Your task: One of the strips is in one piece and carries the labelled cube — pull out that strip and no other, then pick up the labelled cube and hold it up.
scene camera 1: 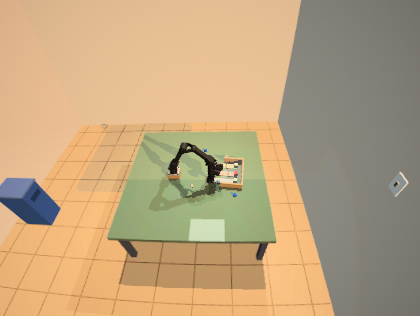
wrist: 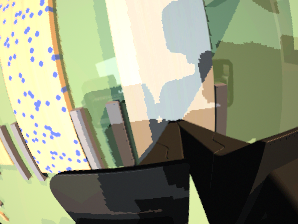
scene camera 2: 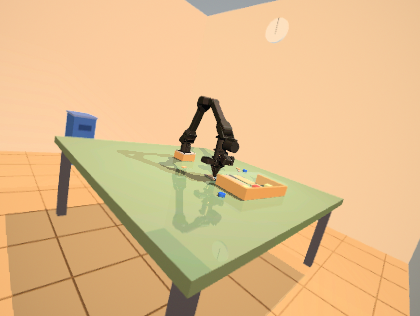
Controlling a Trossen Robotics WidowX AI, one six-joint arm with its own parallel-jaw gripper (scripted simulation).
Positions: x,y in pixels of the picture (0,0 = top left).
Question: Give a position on a cream strip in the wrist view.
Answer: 165,64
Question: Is my gripper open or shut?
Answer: Shut.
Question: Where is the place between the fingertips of my gripper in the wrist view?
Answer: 175,126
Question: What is my gripper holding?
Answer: Nothing.
